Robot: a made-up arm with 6 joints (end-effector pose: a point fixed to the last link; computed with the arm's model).
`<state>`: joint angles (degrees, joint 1 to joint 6).
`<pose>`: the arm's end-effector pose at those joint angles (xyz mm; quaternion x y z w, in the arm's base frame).
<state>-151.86 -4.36 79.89 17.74 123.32 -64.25</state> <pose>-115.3 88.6 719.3 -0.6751 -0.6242 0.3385 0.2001</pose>
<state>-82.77 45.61 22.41 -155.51 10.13 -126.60</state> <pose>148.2 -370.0 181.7 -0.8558 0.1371 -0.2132 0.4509</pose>
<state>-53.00 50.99 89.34 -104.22 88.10 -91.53</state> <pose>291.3 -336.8 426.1 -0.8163 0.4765 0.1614 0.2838</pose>
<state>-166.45 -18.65 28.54 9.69 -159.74 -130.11</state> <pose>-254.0 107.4 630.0 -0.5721 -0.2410 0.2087 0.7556</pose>
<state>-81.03 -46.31 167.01 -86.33 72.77 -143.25</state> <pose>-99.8 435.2 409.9 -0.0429 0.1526 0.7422 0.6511</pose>
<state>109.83 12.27 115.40 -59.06 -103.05 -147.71</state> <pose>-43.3 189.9 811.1 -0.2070 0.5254 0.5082 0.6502</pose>
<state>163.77 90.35 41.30 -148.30 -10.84 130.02</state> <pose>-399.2 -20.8 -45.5 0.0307 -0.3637 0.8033 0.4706</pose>
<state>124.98 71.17 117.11 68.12 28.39 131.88</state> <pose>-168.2 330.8 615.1 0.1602 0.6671 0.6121 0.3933</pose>
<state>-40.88 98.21 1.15 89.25 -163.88 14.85</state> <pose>180.5 -170.7 -61.5 0.3449 -0.7024 -0.5649 0.2617</pose>
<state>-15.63 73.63 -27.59 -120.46 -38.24 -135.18</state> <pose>12.3 84.5 15.2 -0.4372 -0.4423 0.3507 0.7001</pose>
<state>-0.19 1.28 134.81 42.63 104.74 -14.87</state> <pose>-204.8 -54.4 634.6 -0.2070 0.5860 -0.0725 0.7800</pose>
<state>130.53 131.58 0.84 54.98 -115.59 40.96</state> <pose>25.4 102.1 -130.4 0.5250 -0.1136 -0.2588 0.8028</pose>
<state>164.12 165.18 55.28 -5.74 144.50 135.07</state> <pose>100.5 142.3 -175.7 -0.3567 0.9047 0.2288 0.0434</pose>
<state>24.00 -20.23 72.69 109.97 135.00 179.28</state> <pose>-198.2 -21.2 709.0 -0.2414 -0.4630 0.4137 0.7458</pose>
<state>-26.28 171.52 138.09 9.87 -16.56 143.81</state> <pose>175.1 -245.9 -116.2 -0.6782 -0.3771 0.6000 0.1946</pose>
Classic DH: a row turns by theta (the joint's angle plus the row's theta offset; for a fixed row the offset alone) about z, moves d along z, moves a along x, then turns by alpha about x. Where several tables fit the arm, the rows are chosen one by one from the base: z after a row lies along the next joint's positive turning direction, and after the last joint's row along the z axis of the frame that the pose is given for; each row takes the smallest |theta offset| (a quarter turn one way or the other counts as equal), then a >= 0, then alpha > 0; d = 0 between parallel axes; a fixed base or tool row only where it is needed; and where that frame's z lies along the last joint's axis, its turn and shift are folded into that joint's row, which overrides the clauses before.
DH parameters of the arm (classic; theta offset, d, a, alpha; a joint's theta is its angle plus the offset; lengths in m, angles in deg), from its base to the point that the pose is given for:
base (fixed): -46.47 0 -0.0276 0
joint 1: 46.47 0.262 0.021 -90
joint 2: -86.35 0 0.2044 180
joint 3: 3.65 -0.005 -0.024 -90
joint 4: 0 -0.289 -0.016 90
joint 5: 0 0.132 0.015 -90
joint 6: -23.2 -0.0214 -0.021 -71.52
tool (fixed): 15.95 0.0169 0 0

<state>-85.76 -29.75 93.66 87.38 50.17 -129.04</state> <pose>-20.7 331.7 606.7 -0.5311 -0.8219 -0.1645 0.1237</pose>
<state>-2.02 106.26 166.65 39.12 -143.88 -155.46</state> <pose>312.8 -135.8 464.1 -0.2602 -0.3676 0.8891 0.0820</pose>
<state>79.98 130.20 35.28 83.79 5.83 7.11</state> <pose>42.0 239.2 -190.8 -0.1977 -0.5027 0.8297 0.1403</pose>
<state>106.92 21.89 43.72 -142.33 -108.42 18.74</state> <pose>-242.7 364.6 485.0 0.4840 0.2604 0.8232 0.1425</pose>
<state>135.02 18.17 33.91 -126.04 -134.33 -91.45</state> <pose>-396.7 228.9 449.1 0.6106 -0.2471 -0.7414 0.1282</pose>
